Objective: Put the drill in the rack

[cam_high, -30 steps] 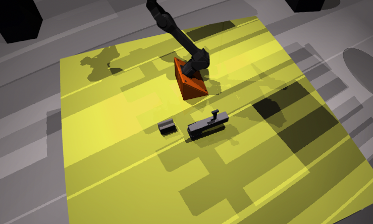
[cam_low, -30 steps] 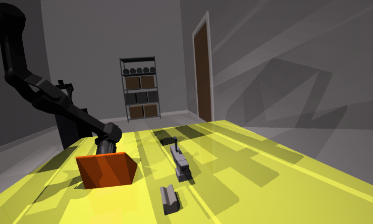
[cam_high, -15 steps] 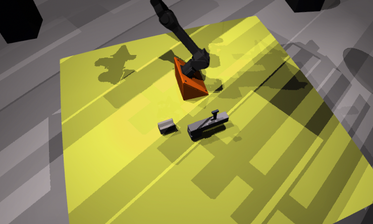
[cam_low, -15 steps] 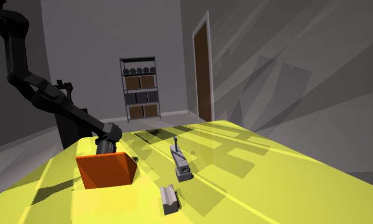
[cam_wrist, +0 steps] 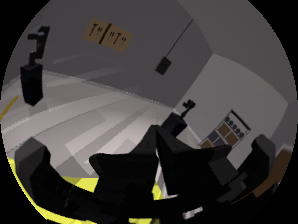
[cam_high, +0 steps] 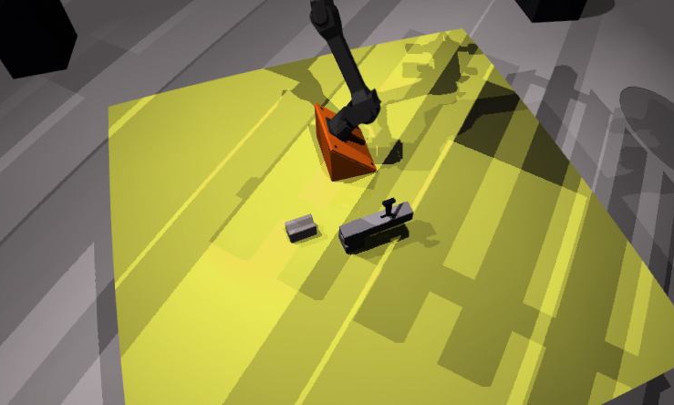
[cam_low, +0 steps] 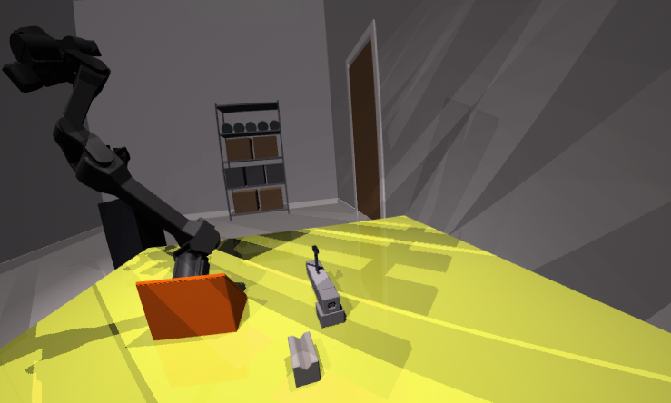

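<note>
Now: the dark key 700 mm ahead of my gripper tip, 80 mm to the right of it and 510 mm below it. From my gripper tip the other things lie so: drill 710 mm ahead, 130 mm to the right, 560 mm below; grey v-grooved rack 670 mm ahead, 290 mm to the right, 590 mm below; grey housing block 700 mm ahead, 110 mm to the right, 570 mm below.
</note>
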